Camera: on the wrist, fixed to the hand. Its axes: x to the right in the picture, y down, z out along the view.
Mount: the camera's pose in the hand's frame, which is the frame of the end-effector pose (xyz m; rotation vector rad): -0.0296 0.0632 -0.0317 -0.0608 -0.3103 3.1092
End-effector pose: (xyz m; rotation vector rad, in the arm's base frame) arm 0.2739 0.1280 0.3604 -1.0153 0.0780 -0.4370
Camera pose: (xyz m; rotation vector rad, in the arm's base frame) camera 0.2586 0.1424 0.2867 -0.0118 1.1121 2.4857
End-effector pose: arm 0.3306 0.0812 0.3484 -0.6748 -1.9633 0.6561
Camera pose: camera 0.3832 0.1110 0.3013 2.0227 -0.5589 -1.2330
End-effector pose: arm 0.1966 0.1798 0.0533 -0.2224 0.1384 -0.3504
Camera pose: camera 0.1841 0.2421 0.0104 0.0877 0.0472 2.7665
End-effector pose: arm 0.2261 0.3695 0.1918 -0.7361 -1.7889 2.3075
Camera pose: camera 0.2782 0.3675 0.1356 1.0996 -0.4603 -0.1782
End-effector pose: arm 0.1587 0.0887 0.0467 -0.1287 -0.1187 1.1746
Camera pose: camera 0.0949 0.0841 0.0044 0.0410 0.0785 -1.9737
